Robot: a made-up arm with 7 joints. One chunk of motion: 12 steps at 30 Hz.
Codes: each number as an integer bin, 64 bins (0 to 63) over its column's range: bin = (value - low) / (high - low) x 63, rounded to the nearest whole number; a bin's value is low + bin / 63 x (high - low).
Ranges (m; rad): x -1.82..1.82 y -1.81..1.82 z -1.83..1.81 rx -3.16..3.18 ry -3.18..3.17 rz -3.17..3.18
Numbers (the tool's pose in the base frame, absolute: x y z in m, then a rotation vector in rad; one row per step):
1: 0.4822 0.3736 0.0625 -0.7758 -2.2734 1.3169
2: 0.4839 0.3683 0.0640 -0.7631 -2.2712 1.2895
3: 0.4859 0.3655 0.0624 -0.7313 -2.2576 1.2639
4: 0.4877 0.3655 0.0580 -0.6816 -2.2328 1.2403
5: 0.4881 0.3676 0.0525 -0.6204 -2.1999 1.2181
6: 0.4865 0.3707 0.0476 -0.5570 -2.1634 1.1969
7: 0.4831 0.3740 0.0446 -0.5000 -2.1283 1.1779
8: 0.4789 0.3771 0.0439 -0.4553 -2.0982 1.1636
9: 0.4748 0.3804 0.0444 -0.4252 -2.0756 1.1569
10: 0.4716 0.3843 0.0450 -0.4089 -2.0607 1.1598
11: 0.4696 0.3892 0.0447 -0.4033 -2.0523 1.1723
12: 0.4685 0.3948 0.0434 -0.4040 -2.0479 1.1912
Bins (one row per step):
1: 40 38 33 24 9 45
2: 40 38 33 24 9 44
3: 40 38 33 24 9 44
4: 40 38 33 25 9 44
5: 40 38 33 25 10 44
6: 40 38 32 26 10 43
7: 40 38 32 26 10 43
8: 40 38 32 27 11 43
9: 40 38 32 27 11 43
10: 40 38 32 27 11 43
11: 40 38 32 27 11 43
12: 40 38 32 27 11 43

